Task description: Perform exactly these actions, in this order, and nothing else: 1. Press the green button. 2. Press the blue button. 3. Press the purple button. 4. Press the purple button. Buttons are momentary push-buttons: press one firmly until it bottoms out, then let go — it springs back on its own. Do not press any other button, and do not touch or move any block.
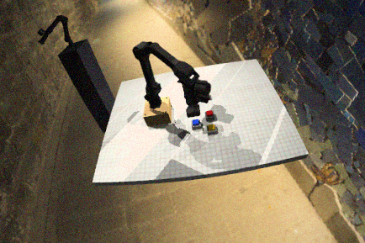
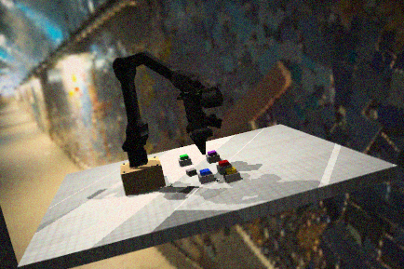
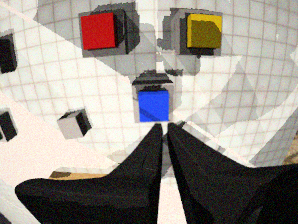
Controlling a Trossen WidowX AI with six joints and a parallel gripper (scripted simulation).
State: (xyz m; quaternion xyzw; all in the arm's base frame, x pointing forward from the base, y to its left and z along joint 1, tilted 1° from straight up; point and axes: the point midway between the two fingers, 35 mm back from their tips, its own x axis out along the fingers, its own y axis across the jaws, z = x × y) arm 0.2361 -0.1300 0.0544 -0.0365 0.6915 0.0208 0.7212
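Now: gripper tip 1 cm past the blue button and 6 cm above it. The rest, counted from my gripper tip: yellow button: 8 cm ahead, 4 cm to the right, 6 cm below; then red button: 7 cm ahead, 6 cm to the left, 6 cm below; then small grey block: 5 cm behind, 12 cm to the left, 9 cm below.
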